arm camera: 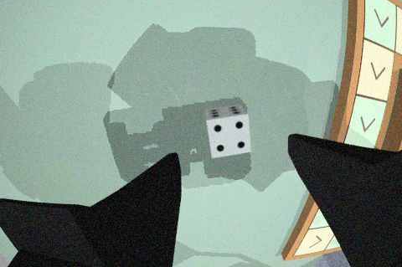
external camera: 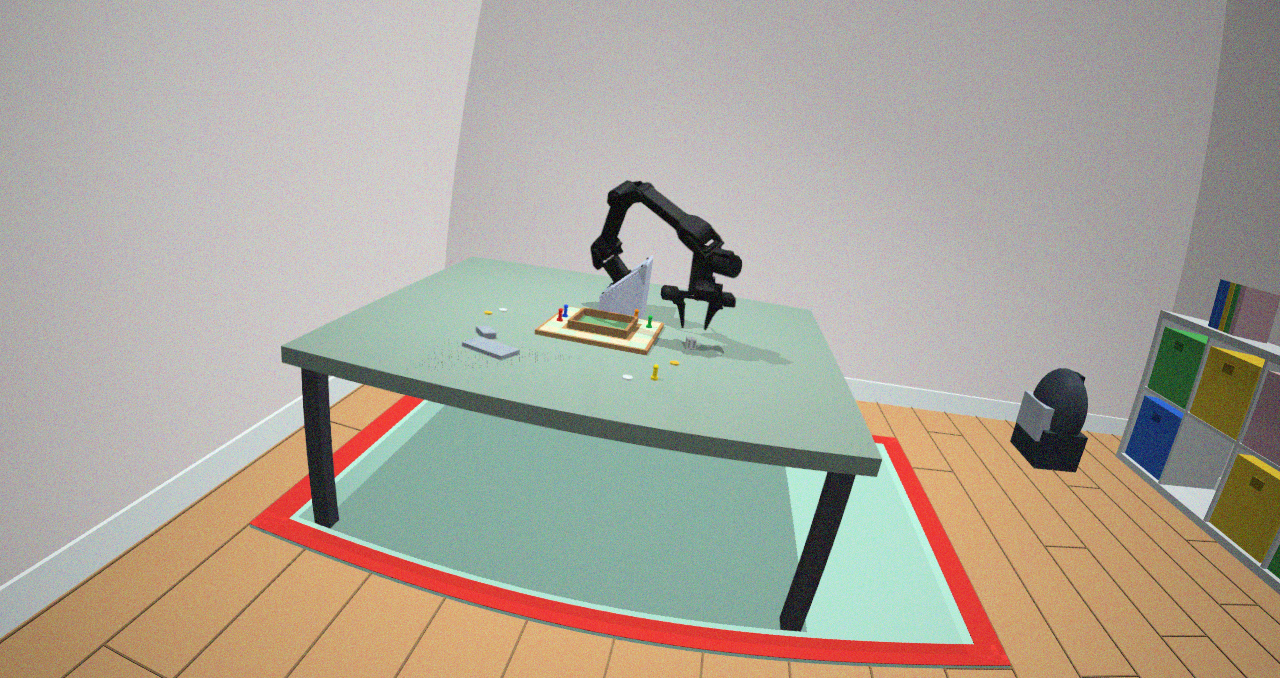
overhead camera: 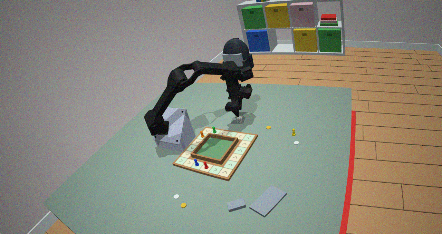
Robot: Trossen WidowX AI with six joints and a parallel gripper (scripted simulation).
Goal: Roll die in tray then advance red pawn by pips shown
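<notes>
Now: gripper tip 4 cm above the white die. Also, from my gripper tip: green pawn (11 cm to the right, 10 cm behind, 2 cm below); orange pawn (15 cm to the right, 14 cm behind, 2 cm below); green tray (23 cm to the right, 5 cm behind, 4 cm below).
</notes>
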